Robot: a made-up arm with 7 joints. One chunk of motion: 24 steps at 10 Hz.
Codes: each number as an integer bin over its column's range. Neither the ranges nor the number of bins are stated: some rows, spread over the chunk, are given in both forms.
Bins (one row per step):
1: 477 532 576 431 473 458 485
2: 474 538 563 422 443 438 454
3: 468 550 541 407 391 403 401
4: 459 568 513 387 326 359 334
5: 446 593 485 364 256 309 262
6: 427 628 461 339 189 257 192
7: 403 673 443 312 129 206 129
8: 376 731 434 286 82 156 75
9: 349 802 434 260 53 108 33
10: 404 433 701 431 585 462 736
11: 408 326 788 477 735 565 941
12: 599 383 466 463 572 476 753
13: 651 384 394 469 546 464 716
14: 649 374 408 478 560 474 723
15: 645 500 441 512 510 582 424
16: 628 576 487 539 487 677 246
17: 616 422 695 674 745 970 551
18: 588 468 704 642 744 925 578
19: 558 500 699 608 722 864 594
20: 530 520 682 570 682 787 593
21: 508 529 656 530 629 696 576
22: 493 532 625 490 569 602 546
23: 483 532 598 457 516 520 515
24: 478 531 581 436 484 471 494
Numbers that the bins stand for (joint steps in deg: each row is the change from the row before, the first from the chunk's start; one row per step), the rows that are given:
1: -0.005 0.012 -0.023 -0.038 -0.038 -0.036 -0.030
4: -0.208 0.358 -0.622 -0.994 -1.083 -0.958 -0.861
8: -1.147 1.925 -1.373 -3.188 -2.817 -2.848 -2.287
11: -0.785 -1.967 1.993 0.961 1.824 0.960 2.481
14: 1.941 -1.506 -1.620 0.983 0.580 0.113 1.280
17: 1.568 -1.045 1.109 5.240 1.895 4.730 0.334
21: 0.346 -0.017 0.738 2.113 1.070 2.179 0.471
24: 0.007 0.003 0.025 0.071 0.040 0.085 0.020
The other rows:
2: -0.038 0.070 -0.146 -0.233 -0.252 -0.223 -0.201
3: -0.106 0.185 -0.355 -0.559 -0.621 -0.548 -0.492
5: -0.355 0.598 -0.888 -1.493 -1.581 -1.423 -1.258
6: -0.570 0.935 -1.116 -2.036 -2.057 -1.908 -1.643
7: -0.842 1.367 -1.287 -2.623 -2.483 -2.382 -1.990
9: -1.452 2.607 -1.373 -3.752 -3.023 -3.295 -2.518
10: -0.830 -0.939 1.166 -0.038 0.758 0.001 1.352
12: 1.375 -1.420 -1.069 0.657 0.665 0.131 1.446
13: 1.964 -1.410 -1.753 0.787 0.480 0.020 1.242
15: 1.896 -0.295 -1.306 1.722 0.225 1.118 -0.366
16: 1.704 0.435 -0.869 2.308 0.061 2.002 -1.346
18: 1.251 -0.603 1.195 4.545 1.888 4.311 0.482
19: 0.912 -0.295 1.147 3.807 1.731 3.743 0.570
20: 0.595 -0.103 0.985 2.981 1.447 3.026 0.565
22: 0.176 0.012 0.443 1.244 0.644 1.304 0.306
23: 0.063 0.012 0.187 0.527 0.267 0.541 0.135

